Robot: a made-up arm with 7 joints.
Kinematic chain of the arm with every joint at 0, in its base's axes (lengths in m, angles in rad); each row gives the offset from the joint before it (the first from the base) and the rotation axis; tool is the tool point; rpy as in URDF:
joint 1: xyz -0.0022 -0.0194 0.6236 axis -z
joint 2: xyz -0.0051 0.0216 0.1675 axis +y
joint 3: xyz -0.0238 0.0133 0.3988 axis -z
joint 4: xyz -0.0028 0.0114 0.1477 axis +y
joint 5: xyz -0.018 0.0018 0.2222 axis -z
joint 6: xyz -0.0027 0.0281 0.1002 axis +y
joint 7: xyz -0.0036 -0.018 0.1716 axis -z
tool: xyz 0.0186 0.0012 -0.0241 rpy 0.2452 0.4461 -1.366
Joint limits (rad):
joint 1: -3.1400..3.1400
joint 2: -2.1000..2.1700
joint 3: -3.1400..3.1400
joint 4: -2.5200..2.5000
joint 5: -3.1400..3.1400
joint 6: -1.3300..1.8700
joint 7: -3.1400..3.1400
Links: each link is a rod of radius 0.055 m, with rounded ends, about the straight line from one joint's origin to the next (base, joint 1, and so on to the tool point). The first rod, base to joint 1, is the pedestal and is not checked.
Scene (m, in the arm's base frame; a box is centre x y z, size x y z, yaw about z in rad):
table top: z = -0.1
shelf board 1: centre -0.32 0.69 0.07 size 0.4 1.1 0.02 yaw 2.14
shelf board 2: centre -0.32 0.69 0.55 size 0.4 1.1 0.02 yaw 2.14
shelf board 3: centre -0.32 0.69 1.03 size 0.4 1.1 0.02 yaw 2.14
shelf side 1: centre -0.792 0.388 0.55 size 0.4 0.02 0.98 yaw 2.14
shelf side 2: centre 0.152 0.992 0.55 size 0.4 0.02 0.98 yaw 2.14
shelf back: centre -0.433 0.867 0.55 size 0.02 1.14 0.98 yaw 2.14
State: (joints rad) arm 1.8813 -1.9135 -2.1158 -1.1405 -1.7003 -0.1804 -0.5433
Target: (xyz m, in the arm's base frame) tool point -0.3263 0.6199 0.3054
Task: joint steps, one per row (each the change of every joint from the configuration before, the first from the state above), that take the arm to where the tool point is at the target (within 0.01 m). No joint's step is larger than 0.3 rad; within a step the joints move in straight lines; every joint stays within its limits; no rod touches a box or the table.
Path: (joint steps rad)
1: 0.2918 -0.0261 0.2854 -0.1633 0.1292 -0.2443 -0.1466
2: 0.2917 -0.0261 0.2853 -0.1634 0.1292 -0.2443 -0.1466
3: 0.2918 -0.0260 0.2854 -0.1633 0.1292 -0.2443 -0.1466
4: 0.2917 -0.0261 0.2854 -0.1634 0.1292 -0.2443 -0.1466
5: -0.1967 -0.0141 -0.0218 0.0328 -0.1023 0.2792 0.1208
6: -0.1968 -0.0141 -0.0217 0.0328 -0.1023 0.2791 0.1208
7: -0.1968 -0.0141 -0.0217 0.0328 -0.1024 0.2791 0.1208
8: -0.1968 -0.0142 -0.0217 0.0328 -0.1023 0.2792 0.1208
9: -0.1967 -0.0141 -0.0217 0.0328 -0.1023 0.2791 0.1207
10: -0.1378 -0.0038 -0.1132 0.2115 0.0117 -0.0626 0.0019
11: -0.1378 -0.0039 -0.1131 0.2115 0.0118 -0.0626 0.0018
12: -0.1377 -0.0039 -0.1132 0.2115 0.0118 -0.0626 0.0018

